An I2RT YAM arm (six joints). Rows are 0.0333 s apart.
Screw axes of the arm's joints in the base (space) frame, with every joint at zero. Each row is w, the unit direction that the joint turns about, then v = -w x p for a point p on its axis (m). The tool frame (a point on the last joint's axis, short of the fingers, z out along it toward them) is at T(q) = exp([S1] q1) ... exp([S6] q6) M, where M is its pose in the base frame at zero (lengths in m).
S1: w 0 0 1 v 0 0 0
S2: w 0 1 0 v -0.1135 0 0.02
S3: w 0 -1 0 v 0.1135 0 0.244
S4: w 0 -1 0 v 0.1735 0 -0.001
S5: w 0 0 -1 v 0 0.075 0
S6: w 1 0 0 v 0 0.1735 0
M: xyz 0.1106 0 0.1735 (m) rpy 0 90 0 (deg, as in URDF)
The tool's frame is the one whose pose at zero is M.
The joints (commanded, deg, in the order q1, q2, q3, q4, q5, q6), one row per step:
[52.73, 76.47, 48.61, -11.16, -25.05, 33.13]
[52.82, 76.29, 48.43, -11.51, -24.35, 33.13]
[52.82, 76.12, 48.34, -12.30, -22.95, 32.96]
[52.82, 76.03, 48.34, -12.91, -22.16, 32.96]
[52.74, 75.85, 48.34, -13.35, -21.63, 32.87]
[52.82, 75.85, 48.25, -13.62, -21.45, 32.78]
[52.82, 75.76, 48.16, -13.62, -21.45, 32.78]
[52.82, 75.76, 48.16, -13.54, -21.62, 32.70]
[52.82, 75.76, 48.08, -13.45, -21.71, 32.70]
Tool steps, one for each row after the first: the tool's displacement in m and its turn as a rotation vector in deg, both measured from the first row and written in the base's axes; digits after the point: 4 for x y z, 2 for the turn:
[-0.0007, -0.0008, -0.0008, -0.55, -0.14, -0.45]
[-0.0008, -0.0023, -0.0019, -1.67, -0.56, -1.43]
[-0.0009, -0.0032, -0.0025, -2.40, -0.65, -2.03]
[-0.0009, -0.0043, -0.0024, -2.82, -0.84, -2.46]
[-0.0014, -0.0045, -0.0033, -3.19, -0.80, -2.46]
[-0.0017, -0.0049, -0.0034, -3.19, -0.80, -2.46]
[-0.0017, -0.0048, -0.0032, -3.07, -0.82, -2.28]
[-0.0018, -0.0048, -0.0036, -3.03, -0.78, -2.21]

